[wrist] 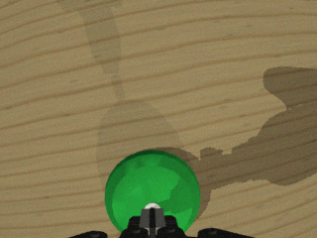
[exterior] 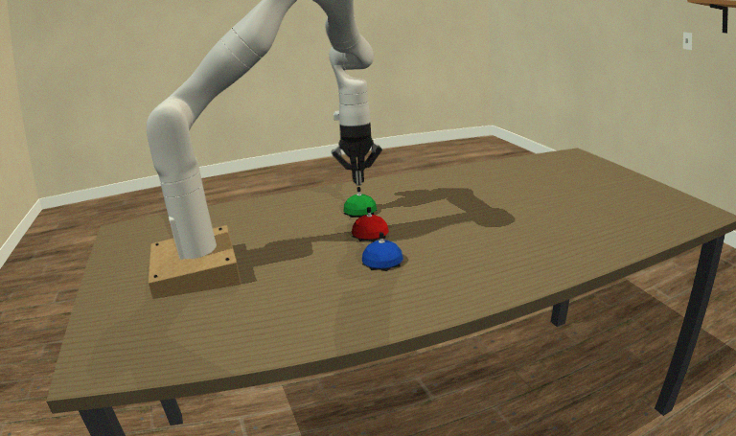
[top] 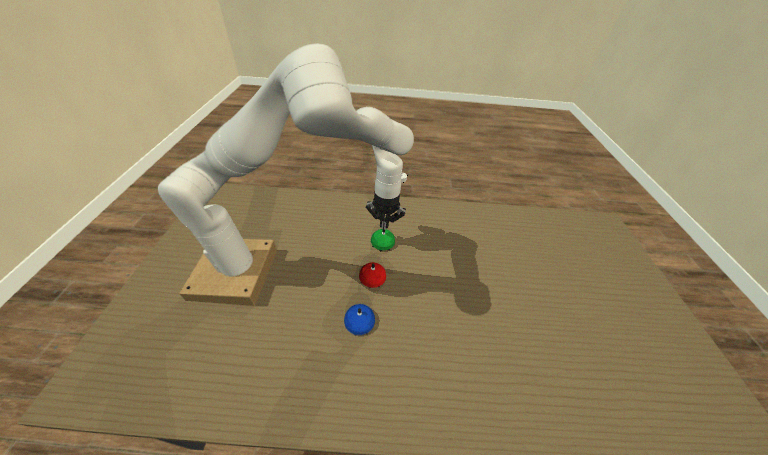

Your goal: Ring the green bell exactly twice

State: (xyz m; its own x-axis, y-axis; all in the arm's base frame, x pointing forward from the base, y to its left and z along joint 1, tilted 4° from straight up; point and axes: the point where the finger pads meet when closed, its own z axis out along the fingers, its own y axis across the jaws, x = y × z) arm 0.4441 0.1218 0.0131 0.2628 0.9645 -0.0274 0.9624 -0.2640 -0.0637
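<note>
The green bell is 50 mm below my hand. From my hand the other things lie so: red bell: 40 mm behind, 140 mm to the right, 50 mm below; then blue bell: 80 mm behind, 280 mm to the right, 50 mm below.
</note>
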